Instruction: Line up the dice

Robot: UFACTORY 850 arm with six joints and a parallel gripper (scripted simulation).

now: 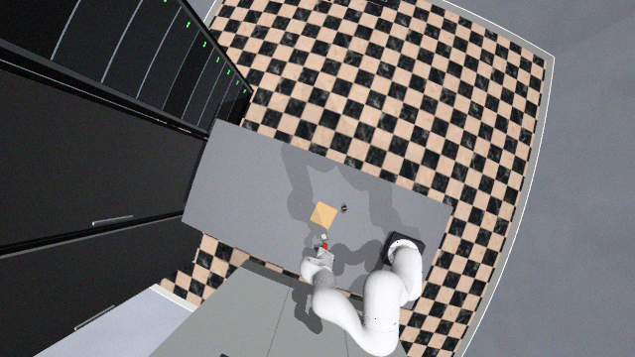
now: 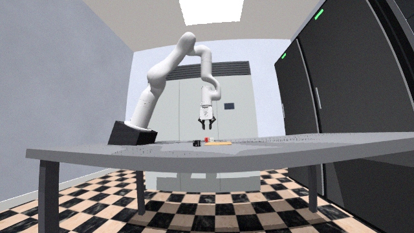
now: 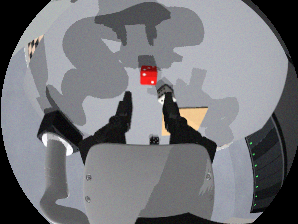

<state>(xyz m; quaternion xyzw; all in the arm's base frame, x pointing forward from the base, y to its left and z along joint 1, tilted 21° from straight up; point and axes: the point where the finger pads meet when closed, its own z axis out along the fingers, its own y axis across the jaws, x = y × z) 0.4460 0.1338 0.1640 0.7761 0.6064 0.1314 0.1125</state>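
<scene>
My gripper is now 10 cm above the red die. Round my hand: tan mat 7 cm ahead, 19 cm to the right, 11 cm below; black die 4 cm behind, 28 cm to the right, 10 cm below; white die 3 cm ahead, 6 cm to the right, 10 cm below.
</scene>
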